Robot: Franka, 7 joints.
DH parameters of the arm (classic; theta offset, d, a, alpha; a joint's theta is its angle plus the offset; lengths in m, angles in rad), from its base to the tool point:
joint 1: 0 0.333 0 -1.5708
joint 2: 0 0 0 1.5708
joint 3: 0 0.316 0.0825 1.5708
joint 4: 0 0 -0.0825 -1.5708
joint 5: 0 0.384 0 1.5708
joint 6: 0 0 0.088 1.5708
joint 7: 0 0.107 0 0
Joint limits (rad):
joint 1: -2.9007..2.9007
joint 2: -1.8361..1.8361
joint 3: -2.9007..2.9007
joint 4: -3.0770..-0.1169
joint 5: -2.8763..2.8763
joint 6: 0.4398..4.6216
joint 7: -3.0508..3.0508
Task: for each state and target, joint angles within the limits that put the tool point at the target. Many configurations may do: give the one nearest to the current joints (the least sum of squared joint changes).
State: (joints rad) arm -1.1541 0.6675 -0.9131 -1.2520 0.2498 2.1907 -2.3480
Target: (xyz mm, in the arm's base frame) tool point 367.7 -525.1 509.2
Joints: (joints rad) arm -0.5886 0.2562 -0.4489 -1.5752 0.2856 1.8589 -2.3480
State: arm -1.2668 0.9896 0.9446 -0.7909 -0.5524 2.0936 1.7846
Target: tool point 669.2 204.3 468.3
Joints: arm -0.6099 0.8744 1.3208 -1.4084 -0.4698 1.9289 1.7846
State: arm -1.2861 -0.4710 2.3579 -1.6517 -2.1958 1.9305 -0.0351
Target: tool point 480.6 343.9 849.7
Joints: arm -1.5529 -0.2081 2.1030 -1.2943 -2.2330 1.9119 -0.0351
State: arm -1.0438 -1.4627 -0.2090 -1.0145 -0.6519 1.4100 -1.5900
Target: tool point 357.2 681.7 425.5
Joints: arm -2.0843 -1.8361 0.1467 -0.4203 -0.5711 1.3746 -1.5900
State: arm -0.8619 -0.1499 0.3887 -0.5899 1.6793 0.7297 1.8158
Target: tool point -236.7 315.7 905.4
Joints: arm -0.5519 -0.5633 0.4797 -0.2541 1.7837 0.6143 1.8158
